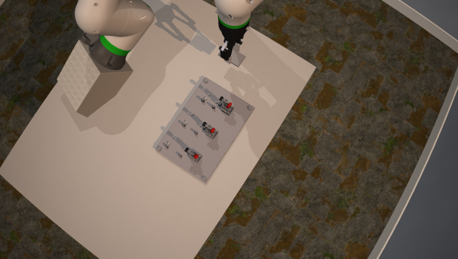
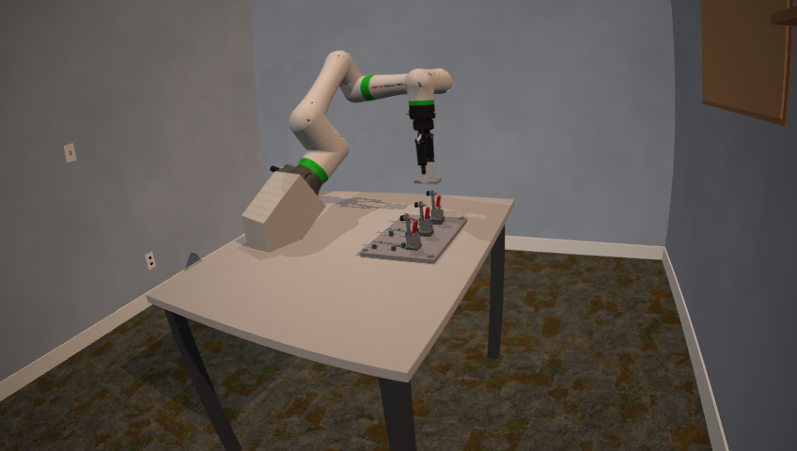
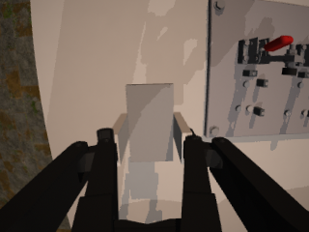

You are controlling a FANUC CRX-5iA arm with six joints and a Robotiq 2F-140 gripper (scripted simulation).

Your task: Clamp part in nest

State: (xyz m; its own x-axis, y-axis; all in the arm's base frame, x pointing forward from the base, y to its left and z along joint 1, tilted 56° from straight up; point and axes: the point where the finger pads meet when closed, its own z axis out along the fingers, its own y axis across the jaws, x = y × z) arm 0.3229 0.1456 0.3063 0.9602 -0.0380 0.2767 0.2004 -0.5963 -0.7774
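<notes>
My gripper is now 110 mm short of the grey fixture plate, 250 mm to the left of it and 140 mm above it. Also, from my hand: part: 30 mm below.
</notes>
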